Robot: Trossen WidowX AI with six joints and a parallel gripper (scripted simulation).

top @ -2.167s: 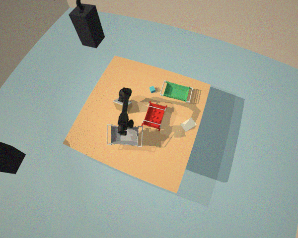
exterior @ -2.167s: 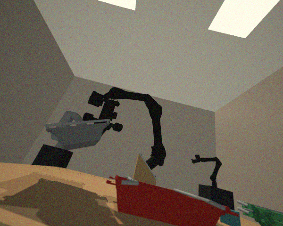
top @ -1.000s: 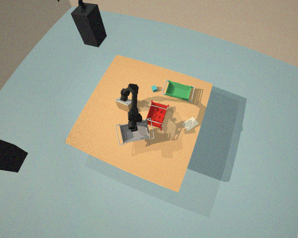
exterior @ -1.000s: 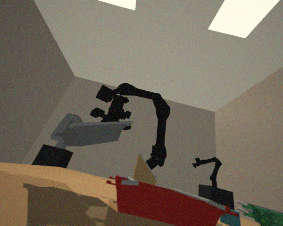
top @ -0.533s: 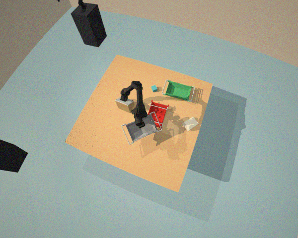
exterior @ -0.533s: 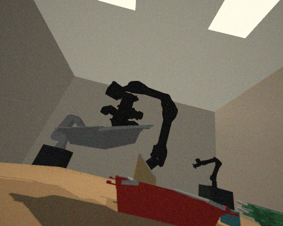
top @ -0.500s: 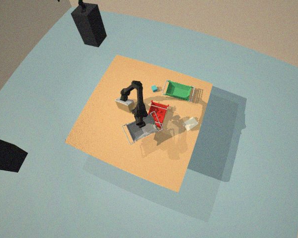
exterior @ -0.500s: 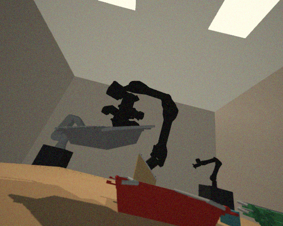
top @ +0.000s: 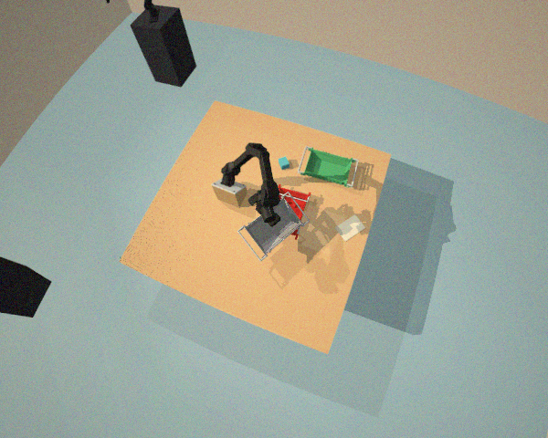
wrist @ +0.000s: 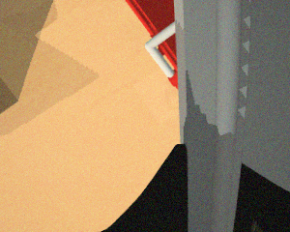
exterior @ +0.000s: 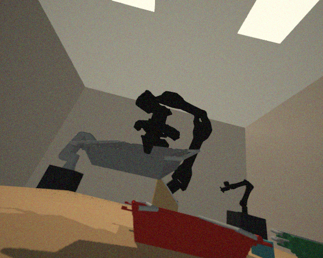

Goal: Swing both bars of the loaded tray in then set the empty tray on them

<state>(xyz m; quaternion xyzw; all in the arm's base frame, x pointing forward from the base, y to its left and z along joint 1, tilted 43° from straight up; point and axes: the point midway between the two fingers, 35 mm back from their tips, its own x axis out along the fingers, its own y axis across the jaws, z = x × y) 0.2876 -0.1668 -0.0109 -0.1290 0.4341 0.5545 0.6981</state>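
The grey tray is 70 mm ahead of my gripper tip and 40 mm to the right of it. The rest, counted from my gripper tip: teal block: 440 mm to the left, 170 mm below, 60 mm behind; flat piece: 450 mm ahead, 190 mm below, 180 mm to the left.
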